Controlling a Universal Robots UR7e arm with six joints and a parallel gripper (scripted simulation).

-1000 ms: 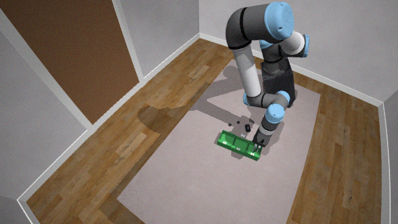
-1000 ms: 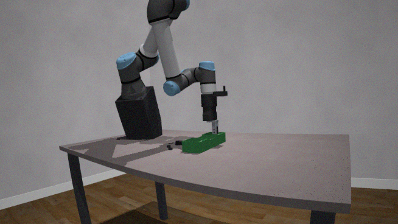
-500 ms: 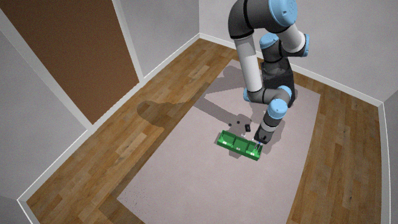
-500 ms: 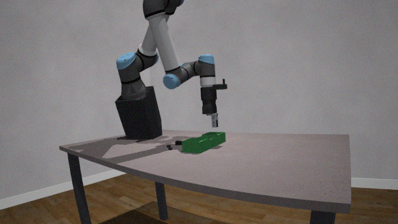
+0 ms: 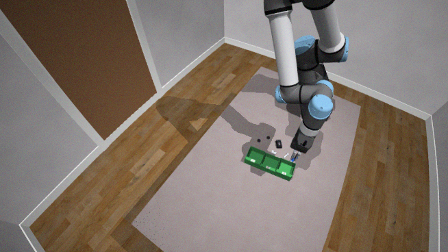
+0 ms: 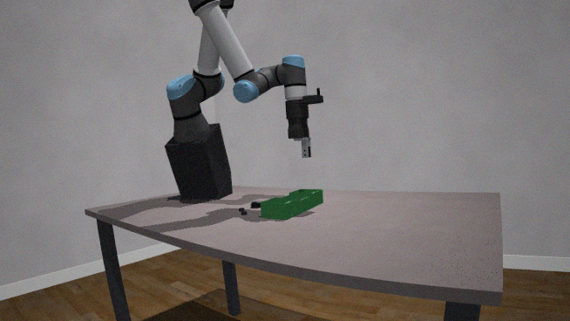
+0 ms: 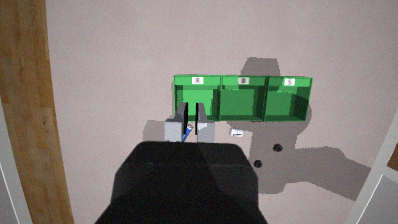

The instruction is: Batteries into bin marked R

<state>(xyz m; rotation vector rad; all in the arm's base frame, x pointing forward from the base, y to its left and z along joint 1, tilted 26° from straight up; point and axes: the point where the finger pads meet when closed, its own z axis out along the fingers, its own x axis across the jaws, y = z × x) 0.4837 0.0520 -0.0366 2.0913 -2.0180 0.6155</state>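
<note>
Right now the blue battery is 9 cm behind my hand, 2 cm to the left of it and 17 cm below it. Round my hand: small white clip 8 cm behind, 10 cm to the right, 17 cm below; then white bolt 10 cm behind, 3 cm to the right, 17 cm below; then green bin row 9 cm to the right, 15 cm below.
</note>
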